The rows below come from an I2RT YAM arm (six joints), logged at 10 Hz.
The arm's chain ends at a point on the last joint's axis. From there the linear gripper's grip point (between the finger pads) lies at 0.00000 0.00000 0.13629 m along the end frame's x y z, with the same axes.
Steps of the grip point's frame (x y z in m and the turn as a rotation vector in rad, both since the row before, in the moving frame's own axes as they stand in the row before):
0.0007, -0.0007, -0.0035, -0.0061, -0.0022, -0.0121
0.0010, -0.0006, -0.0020, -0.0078, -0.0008, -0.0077
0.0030, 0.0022, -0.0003, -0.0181, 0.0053, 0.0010
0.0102, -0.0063, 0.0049, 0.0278, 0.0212, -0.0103
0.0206, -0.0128, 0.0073, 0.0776, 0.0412, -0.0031
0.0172, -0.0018, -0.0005, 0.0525, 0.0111, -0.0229
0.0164, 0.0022, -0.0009, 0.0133, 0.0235, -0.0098
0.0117, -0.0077, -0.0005, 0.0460, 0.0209, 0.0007
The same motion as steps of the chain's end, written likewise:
0.0010, -0.0015, -0.0035, -0.0061, -0.0022, -0.0121
0.0011, -0.0017, -0.0020, -0.0078, -0.0008, -0.0077
0.0023, -0.0003, -0.0003, -0.0181, 0.0053, 0.0010
0.0073, -0.0025, 0.0050, 0.0278, 0.0212, -0.0103
0.0150, -0.0022, 0.0078, 0.0776, 0.0412, -0.0031
0.0158, 0.0054, -0.0003, 0.0525, 0.0111, -0.0229
0.0132, 0.0040, -0.0009, 0.0133, 0.0235, -0.0098
0.0089, -0.0014, -0.0003, 0.0460, 0.0209, 0.0007

